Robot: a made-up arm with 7 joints. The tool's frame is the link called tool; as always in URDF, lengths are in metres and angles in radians. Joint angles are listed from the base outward.
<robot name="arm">
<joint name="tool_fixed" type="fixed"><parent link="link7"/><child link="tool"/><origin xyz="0 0 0"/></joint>
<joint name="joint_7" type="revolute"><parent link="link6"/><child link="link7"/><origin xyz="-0.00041 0.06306 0.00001" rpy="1.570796 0 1.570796"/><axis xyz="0 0 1"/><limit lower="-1.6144" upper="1.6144"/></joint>
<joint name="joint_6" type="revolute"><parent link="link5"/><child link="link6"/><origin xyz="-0.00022 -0.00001 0.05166" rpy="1.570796 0 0"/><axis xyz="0 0 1"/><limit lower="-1.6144" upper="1.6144"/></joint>
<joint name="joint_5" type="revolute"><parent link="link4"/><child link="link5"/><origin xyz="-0.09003 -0.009 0.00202" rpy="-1.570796 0 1.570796"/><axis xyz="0 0 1"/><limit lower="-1.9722" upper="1.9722"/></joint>
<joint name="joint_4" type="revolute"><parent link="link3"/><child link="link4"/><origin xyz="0 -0.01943 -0.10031" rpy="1.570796 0 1.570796"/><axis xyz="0 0 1"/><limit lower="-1.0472" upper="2.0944"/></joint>
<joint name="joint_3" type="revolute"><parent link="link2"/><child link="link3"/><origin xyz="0.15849 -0.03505 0.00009" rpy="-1.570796 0 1.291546"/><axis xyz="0 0 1"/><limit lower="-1.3" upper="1.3"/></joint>
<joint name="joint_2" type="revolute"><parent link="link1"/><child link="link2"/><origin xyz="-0.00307 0.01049 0.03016" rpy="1.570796 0 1.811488"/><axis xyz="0 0 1"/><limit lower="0" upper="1.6"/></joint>
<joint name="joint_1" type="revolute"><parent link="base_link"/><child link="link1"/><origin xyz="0 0 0" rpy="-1.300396 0.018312 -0.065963"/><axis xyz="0 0 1"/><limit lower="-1.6" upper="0.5"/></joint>
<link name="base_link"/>
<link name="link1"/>
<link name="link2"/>
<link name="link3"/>
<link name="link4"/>
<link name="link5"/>
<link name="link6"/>
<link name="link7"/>
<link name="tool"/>
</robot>
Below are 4 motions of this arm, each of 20 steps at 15 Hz.
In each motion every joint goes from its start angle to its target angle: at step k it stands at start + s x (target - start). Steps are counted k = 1, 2, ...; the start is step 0. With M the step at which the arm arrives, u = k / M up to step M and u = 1 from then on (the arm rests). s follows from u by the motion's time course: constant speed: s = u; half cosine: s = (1 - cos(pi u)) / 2; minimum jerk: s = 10 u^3 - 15 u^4 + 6 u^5.
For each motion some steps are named. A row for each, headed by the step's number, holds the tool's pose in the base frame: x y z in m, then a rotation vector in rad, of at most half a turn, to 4 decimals.
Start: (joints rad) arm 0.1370 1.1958 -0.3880 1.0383 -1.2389 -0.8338 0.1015
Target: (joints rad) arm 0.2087 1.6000 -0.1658 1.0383 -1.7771 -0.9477 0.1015
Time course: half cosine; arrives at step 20
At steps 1, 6, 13, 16, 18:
1: 0.0470 0.4284 -0.1785 0.6262 0.2344 0.7218
6: 0.0548 0.4432 -0.1397 0.6420 0.1087 0.8024
13: 0.0772 0.4625 -0.0369 0.6532 -0.2519 0.9545
16: 0.0854 0.4630 -0.0026 0.6445 -0.3818 0.9867
18: 0.0888 0.4623 0.0109 0.6389 -0.4343 0.9969

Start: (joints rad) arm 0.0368 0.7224 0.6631 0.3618 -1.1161 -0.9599 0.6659
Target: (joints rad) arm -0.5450 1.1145 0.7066 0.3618 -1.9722 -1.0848 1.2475
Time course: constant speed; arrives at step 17
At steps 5, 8, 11, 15, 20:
5: 0.1122 0.3796 -0.1094 -0.8002 -1.1448 1.5963
8: 0.1287 0.3868 -0.0798 -1.1165 -1.2021 1.6161
11: 0.1414 0.3925 -0.0492 -1.4496 -1.2113 1.5977
15: 0.1521 0.3978 -0.0077 -1.9017 -1.1387 1.5064
20: 0.1548 0.3997 0.0132 -2.1219 -1.0632 1.4304

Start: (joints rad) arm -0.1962 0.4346 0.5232 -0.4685 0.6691 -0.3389 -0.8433
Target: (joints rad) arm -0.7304 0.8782 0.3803 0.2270 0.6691 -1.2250 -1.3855
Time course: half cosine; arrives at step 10
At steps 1, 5, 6, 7, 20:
1: 0.1810 0.1813 -0.1213 1.4540 -0.1121 -0.4013
5: 0.2394 0.1936 -0.0871 1.8074 -0.1227 -0.8120
6: 0.2532 0.1993 -0.0722 1.9291 -0.0988 -0.9245
7: 0.2632 0.2054 -0.0574 2.0396 -0.0650 -1.0162
20: 0.2732 0.2161 -0.0334 2.2015 0.0063 -1.1335

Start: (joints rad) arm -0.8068 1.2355 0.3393 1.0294 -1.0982 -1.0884 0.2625
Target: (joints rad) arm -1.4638 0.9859 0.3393 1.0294 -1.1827 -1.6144 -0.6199
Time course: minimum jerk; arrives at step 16
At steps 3, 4, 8, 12, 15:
3: 0.2001 0.4066 0.0281 -0.0385 -1.4251 1.1071
4: 0.2043 0.4028 0.0296 -0.0360 -1.4673 1.0699
8: 0.2339 0.3712 0.0467 0.0349 -1.7693 0.8474
12: 0.2601 0.3330 0.0747 0.1861 -2.0427 0.7241
15: 0.2656 0.3223 0.0837 0.2346 -2.1038 0.7108

